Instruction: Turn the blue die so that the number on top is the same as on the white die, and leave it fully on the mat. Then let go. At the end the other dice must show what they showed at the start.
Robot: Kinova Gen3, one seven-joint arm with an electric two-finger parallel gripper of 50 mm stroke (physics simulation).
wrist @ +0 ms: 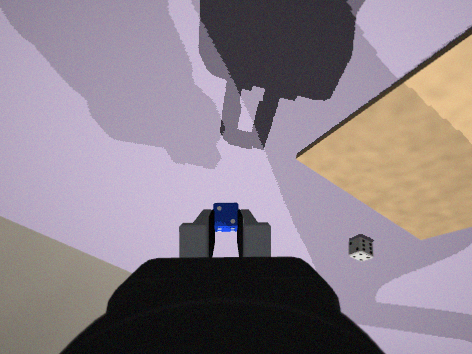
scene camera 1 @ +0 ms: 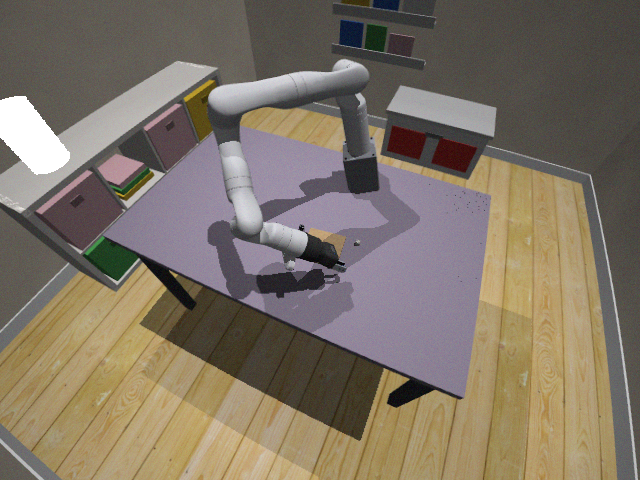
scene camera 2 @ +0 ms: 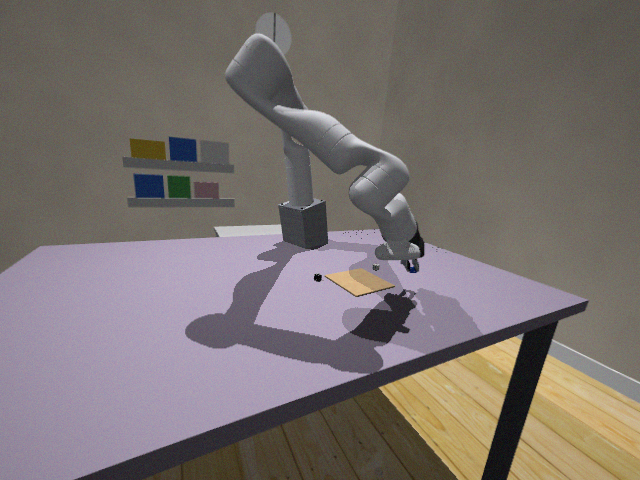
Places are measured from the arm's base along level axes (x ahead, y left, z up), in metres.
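Where they show: gripper, between the fingertips: (wrist: 226, 226) (scene camera 1: 344, 267) (scene camera 2: 413, 268); arm's base, origin of its link: (scene camera 1: 358, 148) (scene camera 2: 301, 202).
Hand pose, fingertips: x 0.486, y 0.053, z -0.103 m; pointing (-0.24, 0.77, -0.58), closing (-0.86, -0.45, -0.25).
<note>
Things, the pixels of their top centre, and the offset from my fingertips.
- blue die, centre of its top: (wrist: 221, 232) (scene camera 2: 413, 266) dz +0.007, dx +0.003, dy -0.003 m
- white die, centre of its top: (wrist: 361, 257) (scene camera 2: 376, 264) (scene camera 1: 357, 241) dz -0.044, dx -0.146, dy +0.022 m
- mat, centre of its top: (wrist: 463, 161) (scene camera 2: 359, 280) (scene camera 1: 322, 246) dz -0.056, dx -0.099, dy -0.097 m
- black die, centre of its top: (scene camera 2: 318, 274) (scene camera 1: 301, 226) dz -0.044, dx -0.161, dy -0.196 m
My gripper (scene camera 1: 339, 267) (scene camera 2: 412, 265) (wrist: 226, 226) is shut on the blue die (scene camera 2: 412, 269) (wrist: 226, 216) and holds it tilted above the table, off the mat. In the wrist view a dark blue face with two pips faces the camera; the bright face below it is too foreshortened to read. The fingers hide the die in scene camera 1. The white die (scene camera 1: 357, 242) (scene camera 2: 375, 267) (wrist: 361, 248) lies on the table beside the mat (scene camera 1: 337, 239) (scene camera 2: 341, 281) (wrist: 375, 190); its bright top face appears to show four pips, and a side face shows six.
A black die (scene camera 1: 301, 227) (scene camera 2: 317, 277) lies on the table by the mat's far side from the white die. The arm's grey base (scene camera 1: 361, 173) (scene camera 2: 303, 224) stands at the back of the table. A shelf unit with boxes stands along the table's left side in scene camera 1.
</note>
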